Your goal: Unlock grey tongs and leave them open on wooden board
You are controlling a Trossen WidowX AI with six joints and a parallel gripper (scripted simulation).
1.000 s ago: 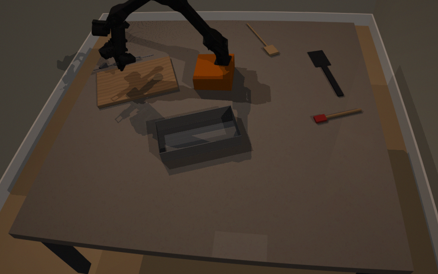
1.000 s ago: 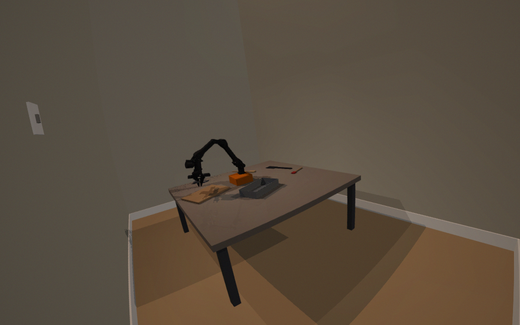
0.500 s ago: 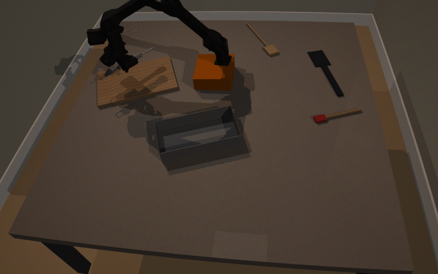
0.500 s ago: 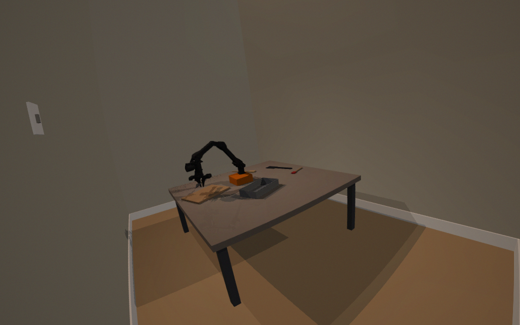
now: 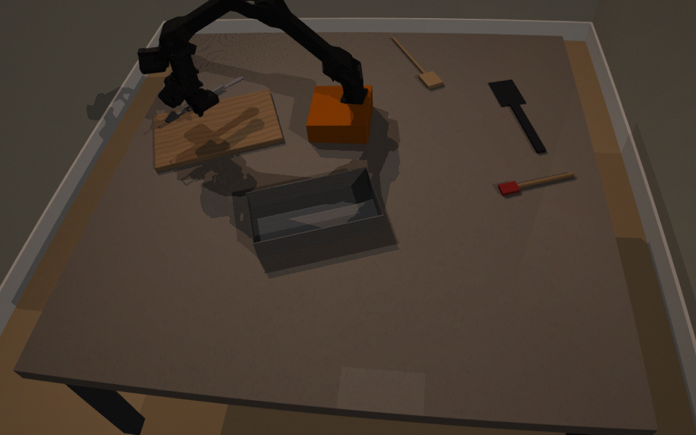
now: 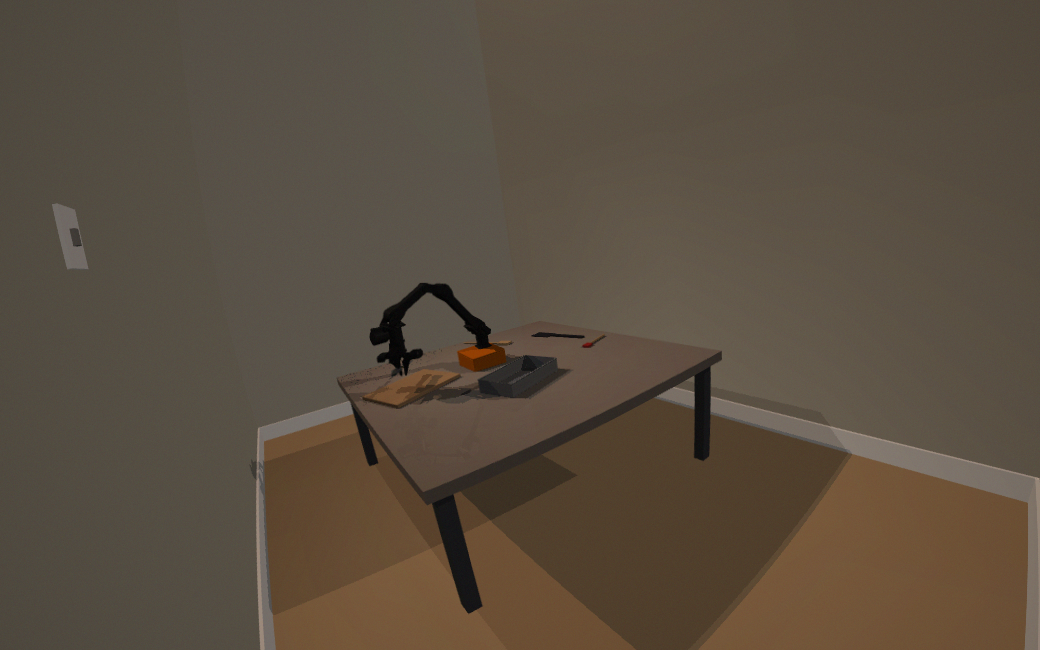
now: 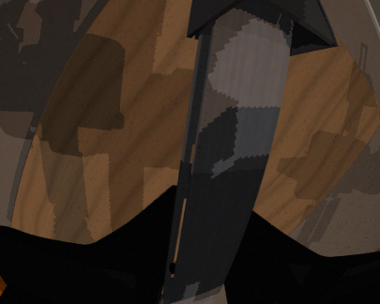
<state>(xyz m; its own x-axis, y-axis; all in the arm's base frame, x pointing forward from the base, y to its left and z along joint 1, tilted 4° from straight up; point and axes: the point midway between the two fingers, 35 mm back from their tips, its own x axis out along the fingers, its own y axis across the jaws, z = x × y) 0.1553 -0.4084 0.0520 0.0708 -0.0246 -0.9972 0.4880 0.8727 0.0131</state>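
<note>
My gripper tip is 2 cm past the wooden board, 3 cm to the right of it and 6 cm above it. The rest, counted from my gripper tip: red-headed spatula 2 cm ahead, 90 cm to the left, 6 cm below; then roasting tin 23 cm ahead, 42 cm to the left, 4 cm below; then black spatula 28 cm behind, 86 cm to the left, 7 cm below.
</note>
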